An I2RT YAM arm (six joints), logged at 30 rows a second.
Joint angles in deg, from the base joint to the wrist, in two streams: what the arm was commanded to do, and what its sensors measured. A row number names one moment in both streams.
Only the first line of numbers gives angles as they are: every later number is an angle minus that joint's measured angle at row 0.
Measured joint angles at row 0:
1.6, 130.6, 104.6, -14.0, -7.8, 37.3
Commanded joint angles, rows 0 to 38:
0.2, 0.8, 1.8, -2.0, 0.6, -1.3
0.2, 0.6, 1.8, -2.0, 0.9, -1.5
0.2, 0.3, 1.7, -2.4, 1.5, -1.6
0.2, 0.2, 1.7, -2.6, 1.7, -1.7
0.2, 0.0, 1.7, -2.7, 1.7, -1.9
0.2, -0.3, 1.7, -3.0, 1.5, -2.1
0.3, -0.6, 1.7, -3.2, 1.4, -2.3
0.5, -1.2, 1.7, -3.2, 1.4, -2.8
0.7, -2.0, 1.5, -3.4, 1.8, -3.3
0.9, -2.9, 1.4, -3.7, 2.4, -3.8
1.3, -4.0, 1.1, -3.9, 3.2, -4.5
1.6, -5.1, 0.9, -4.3, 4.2, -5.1
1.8, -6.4, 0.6, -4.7, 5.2, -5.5
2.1, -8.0, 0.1, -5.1, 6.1, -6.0
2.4, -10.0, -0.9, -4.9, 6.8, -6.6
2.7, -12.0, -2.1, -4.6, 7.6, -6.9
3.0, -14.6, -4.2, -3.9, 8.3, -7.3
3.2, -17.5, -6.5, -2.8, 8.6, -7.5
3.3, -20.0, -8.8, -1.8, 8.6, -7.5
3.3, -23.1, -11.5, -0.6, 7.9, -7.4
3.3, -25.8, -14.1, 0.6, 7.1, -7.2
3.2, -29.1, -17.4, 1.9, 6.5, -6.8
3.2, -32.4, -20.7, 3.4, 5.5, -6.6
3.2, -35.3, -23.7, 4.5, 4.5, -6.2
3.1, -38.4, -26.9, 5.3, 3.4, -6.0
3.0, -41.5, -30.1, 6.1, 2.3, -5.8
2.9, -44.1, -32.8, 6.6, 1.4, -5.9
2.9, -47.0, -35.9, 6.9, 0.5, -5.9
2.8, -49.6, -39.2, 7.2, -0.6, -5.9
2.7, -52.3, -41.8, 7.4, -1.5, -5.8
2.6, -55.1, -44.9, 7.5, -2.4, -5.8
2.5, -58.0, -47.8, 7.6, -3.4, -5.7
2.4, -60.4, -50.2, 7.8, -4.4, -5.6
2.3, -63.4, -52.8, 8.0, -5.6, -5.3
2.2, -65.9, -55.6, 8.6, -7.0, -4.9
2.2, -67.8, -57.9, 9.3, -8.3, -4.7
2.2, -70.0, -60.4, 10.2, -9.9, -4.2
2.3, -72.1, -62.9, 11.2, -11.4, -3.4
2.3, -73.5, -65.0, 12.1, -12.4, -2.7
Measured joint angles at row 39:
2.2, -70.7, -61.4, 8.2, -7.2, -5.0
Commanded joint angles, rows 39 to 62:
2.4, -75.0, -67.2, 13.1, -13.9, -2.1
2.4, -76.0, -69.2, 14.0, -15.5, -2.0
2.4, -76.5, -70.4, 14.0, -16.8, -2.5
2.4, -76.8, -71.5, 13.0, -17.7, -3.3
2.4, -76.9, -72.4, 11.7, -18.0, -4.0
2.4, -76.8, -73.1, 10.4, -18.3, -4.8
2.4, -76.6, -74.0, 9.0, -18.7, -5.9
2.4, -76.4, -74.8, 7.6, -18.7, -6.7
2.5, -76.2, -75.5, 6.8, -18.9, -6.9
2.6, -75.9, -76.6, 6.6, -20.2, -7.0
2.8, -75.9, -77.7, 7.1, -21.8, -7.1
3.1, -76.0, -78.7, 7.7, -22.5, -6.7
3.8, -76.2, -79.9, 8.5, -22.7, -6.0
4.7, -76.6, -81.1, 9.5, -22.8, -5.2
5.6, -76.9, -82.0, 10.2, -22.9, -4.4
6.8, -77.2, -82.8, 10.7, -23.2, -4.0
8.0, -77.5, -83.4, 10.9, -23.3, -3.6
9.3, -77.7, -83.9, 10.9, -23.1, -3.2
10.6, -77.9, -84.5, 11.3, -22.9, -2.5
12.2, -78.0, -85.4, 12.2, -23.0, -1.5
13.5, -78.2, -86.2, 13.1, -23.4, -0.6
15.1, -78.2, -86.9, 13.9, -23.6, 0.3
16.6, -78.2, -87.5, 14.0, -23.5, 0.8
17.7, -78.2, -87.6, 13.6, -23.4, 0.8
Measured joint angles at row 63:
15.7, -78.0, -87.0, 11.0, -22.5, -1.3
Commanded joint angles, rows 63 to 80:
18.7, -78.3, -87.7, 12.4, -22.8, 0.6
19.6, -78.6, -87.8, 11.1, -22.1, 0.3
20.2, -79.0, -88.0, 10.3, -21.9, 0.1
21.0, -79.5, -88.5, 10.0, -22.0, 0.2
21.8, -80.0, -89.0, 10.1, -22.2, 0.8
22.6, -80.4, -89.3, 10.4, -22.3, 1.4
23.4, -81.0, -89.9, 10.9, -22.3, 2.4
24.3, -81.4, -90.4, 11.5, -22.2, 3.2
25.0, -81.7, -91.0, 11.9, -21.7, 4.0
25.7, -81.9, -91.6, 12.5, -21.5, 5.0
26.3, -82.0, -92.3, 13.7, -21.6, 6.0
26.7, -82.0, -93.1, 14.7, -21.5, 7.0
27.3, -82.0, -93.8, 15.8, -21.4, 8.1
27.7, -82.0, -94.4, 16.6, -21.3, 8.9
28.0, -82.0, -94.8, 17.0, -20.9, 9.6
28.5, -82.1, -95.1, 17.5, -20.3, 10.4
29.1, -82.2, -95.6, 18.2, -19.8, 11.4
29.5, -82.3, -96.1, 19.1, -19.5, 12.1
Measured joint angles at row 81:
28.7, -82.0, -95.3, 14.8, -21.1, 8.3
